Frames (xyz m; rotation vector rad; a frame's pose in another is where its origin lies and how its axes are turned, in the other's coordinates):
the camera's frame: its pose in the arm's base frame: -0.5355 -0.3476 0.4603 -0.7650 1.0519 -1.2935
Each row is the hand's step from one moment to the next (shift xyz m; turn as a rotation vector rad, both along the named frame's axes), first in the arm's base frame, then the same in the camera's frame.
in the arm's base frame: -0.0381 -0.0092 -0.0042 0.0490 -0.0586 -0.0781
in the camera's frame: 0.0114 -0.0120 -0.0358 0.0698 0.0808 0.0230
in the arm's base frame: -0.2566 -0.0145 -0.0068 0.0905 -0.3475 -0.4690
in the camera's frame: 0.0261 -0.0934 -0.2381 0.4234 0.4087 -0.0509
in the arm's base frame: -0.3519 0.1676 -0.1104 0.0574 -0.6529 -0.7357
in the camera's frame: -0.1299 -0.0070 -0.3837 0.7735 0.5925 -0.1465
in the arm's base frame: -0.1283 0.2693 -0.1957 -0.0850 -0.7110 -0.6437
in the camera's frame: -0.2234 0.1713 -0.2191 0.8197 0.4455 -0.2382
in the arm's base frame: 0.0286 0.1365 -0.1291 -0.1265 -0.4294 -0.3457
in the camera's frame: -0.1116 0.1497 -0.0355 0.4902 0.2013 -0.1976
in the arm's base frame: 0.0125 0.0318 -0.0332 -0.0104 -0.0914 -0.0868
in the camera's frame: -0.0257 0.0399 -0.0040 0.1061 0.0612 -0.0316
